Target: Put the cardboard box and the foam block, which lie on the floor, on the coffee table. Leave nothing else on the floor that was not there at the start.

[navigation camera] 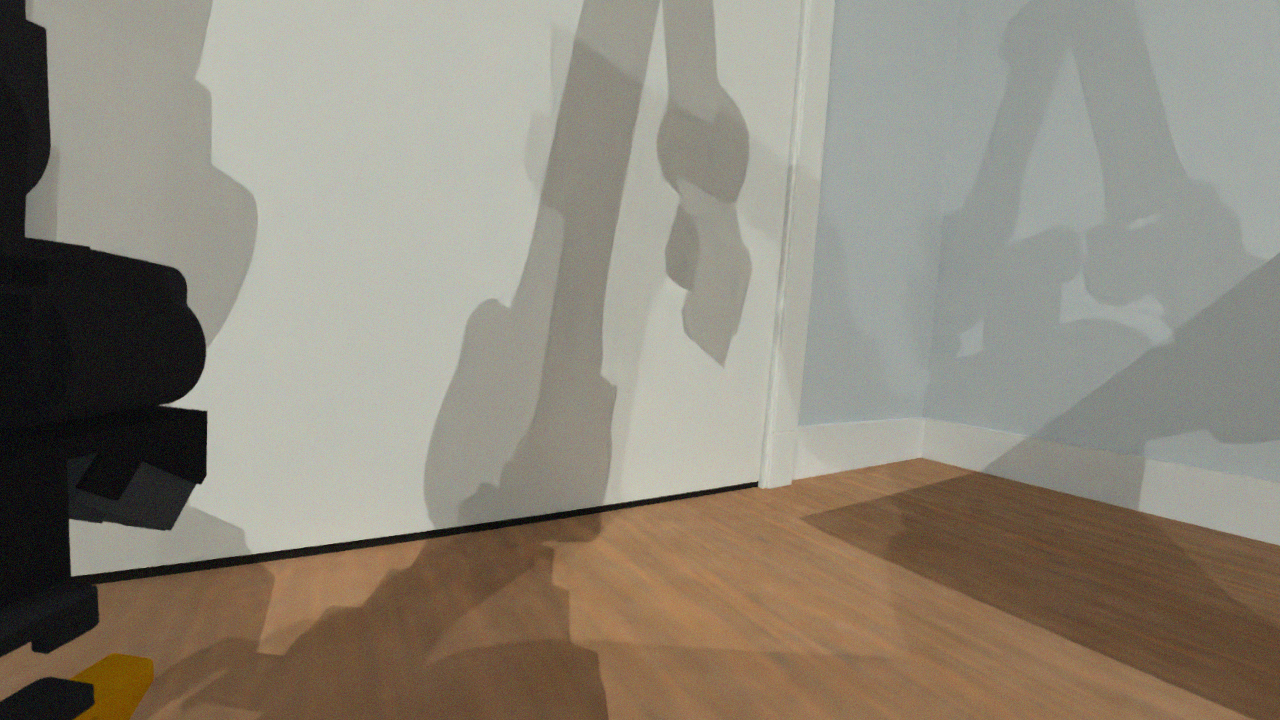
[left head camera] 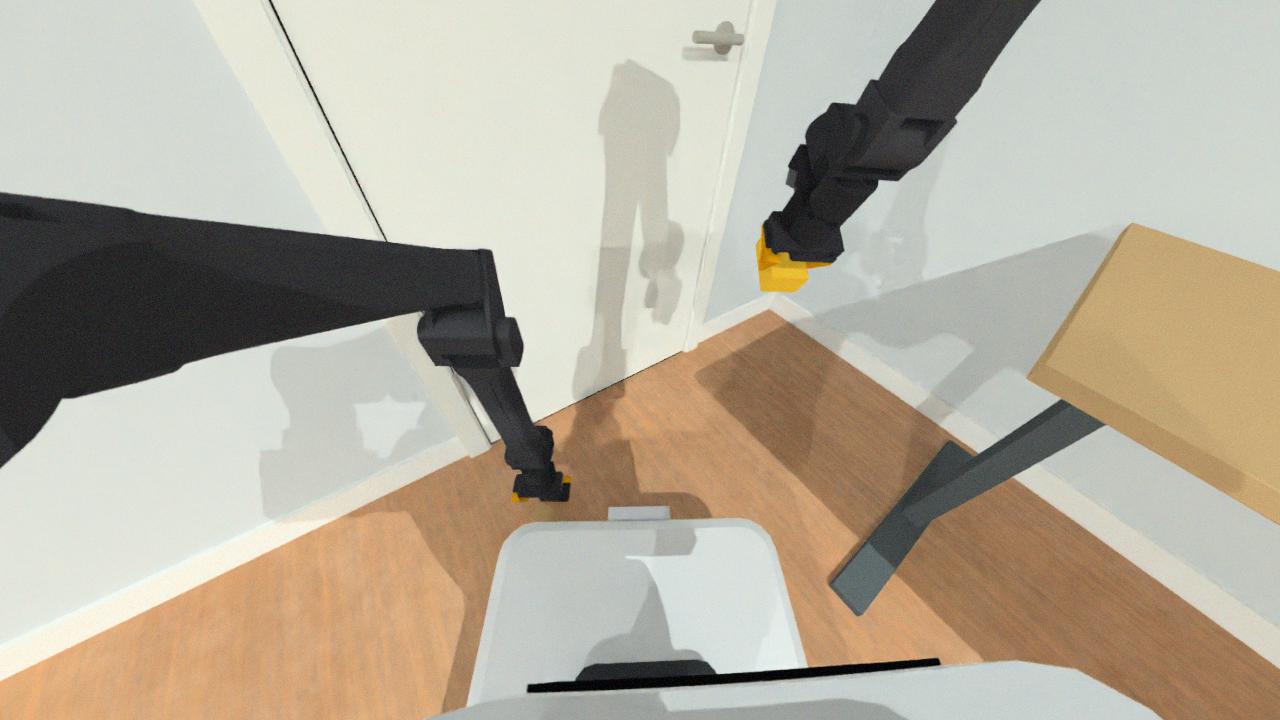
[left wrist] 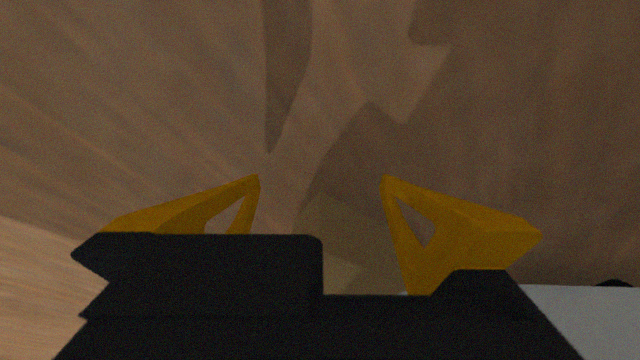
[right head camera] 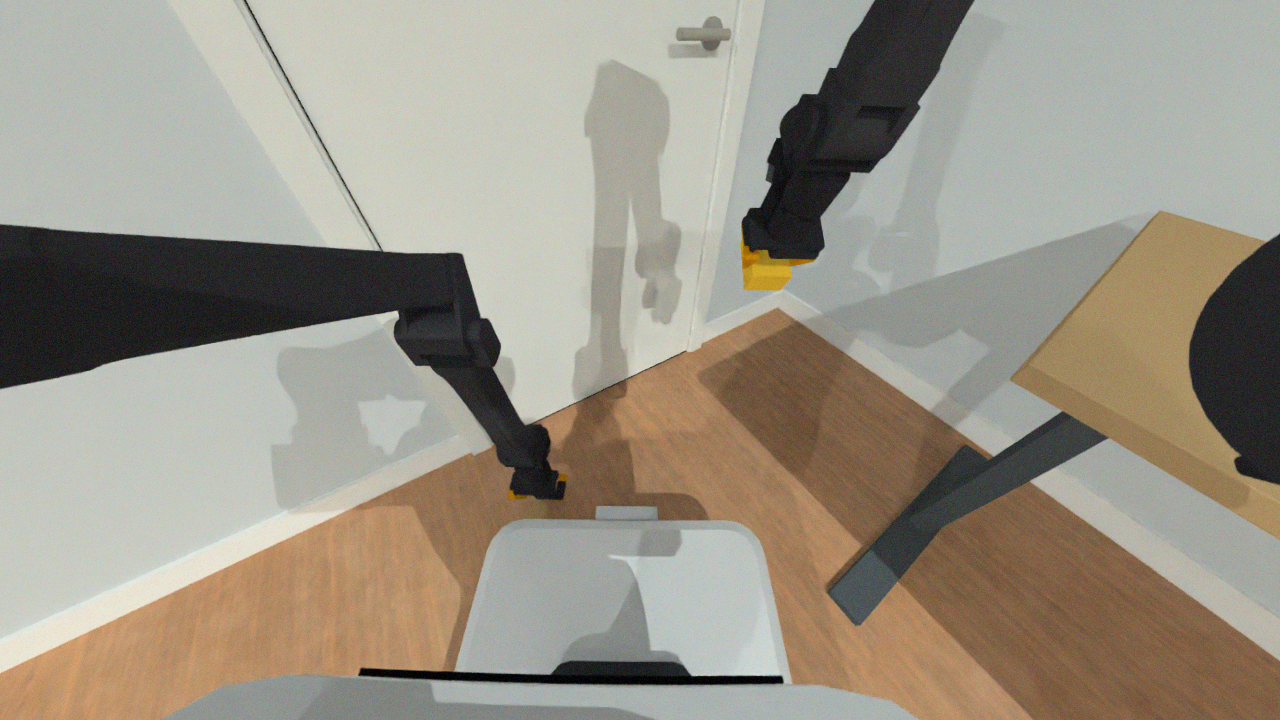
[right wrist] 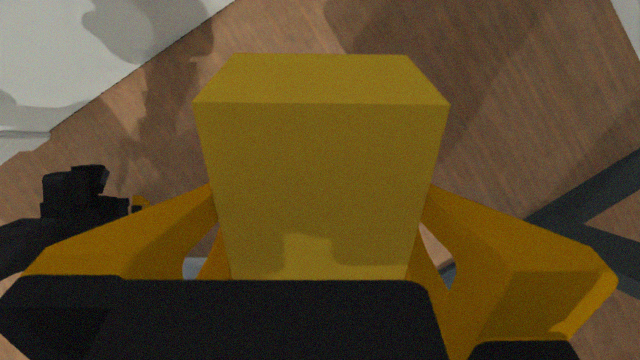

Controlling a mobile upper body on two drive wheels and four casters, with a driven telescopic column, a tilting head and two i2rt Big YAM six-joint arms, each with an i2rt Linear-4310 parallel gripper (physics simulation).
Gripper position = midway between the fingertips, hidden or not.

I see my left gripper [left head camera: 546, 499], my right gripper [right head camera: 761, 265], a brown cardboard box [left wrist: 359, 258], a white door [navigation camera: 455, 273] and a tan desk [left head camera: 1166, 344].
My left gripper is seen too in the left wrist view [left wrist: 319, 180] and in the right head camera view [right head camera: 543, 496]. My right gripper is seen too in the left head camera view [left head camera: 776, 267] and in the right wrist view [right wrist: 318, 179]. The white door is seen too in the left head camera view [left head camera: 596, 155], in the right head camera view [right head camera: 582, 164] and in the right wrist view [right wrist: 62, 62]. The navigation camera view does not show the brown cardboard box: it is out of frame.
